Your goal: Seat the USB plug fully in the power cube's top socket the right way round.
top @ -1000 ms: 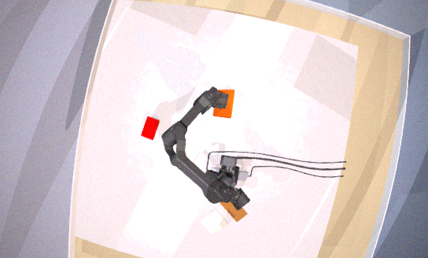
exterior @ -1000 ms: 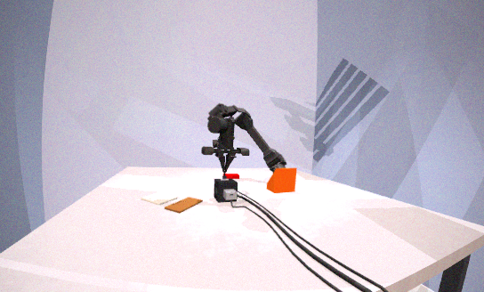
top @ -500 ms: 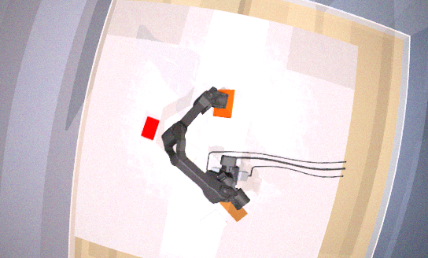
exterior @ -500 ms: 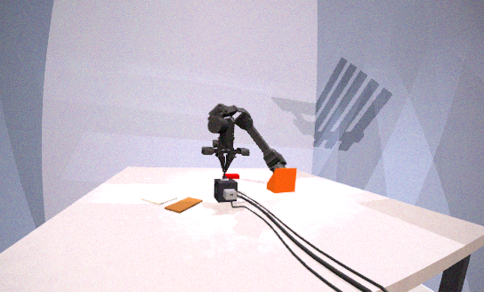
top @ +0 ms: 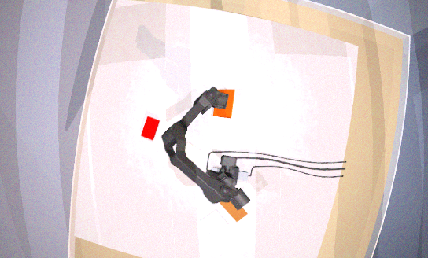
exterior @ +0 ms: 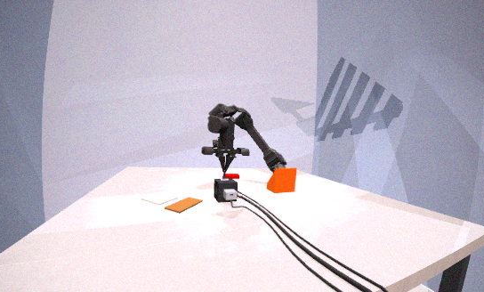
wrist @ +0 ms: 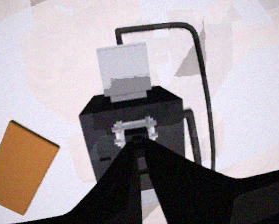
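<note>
Now: gripper tip 2 cm above the USB plug. Round my gripper tip: red block (12 cm behind, 38 cm to the right, 9 cm below); brown tile (16 cm ahead, 8 cm to the left, 10 cm below).
</note>
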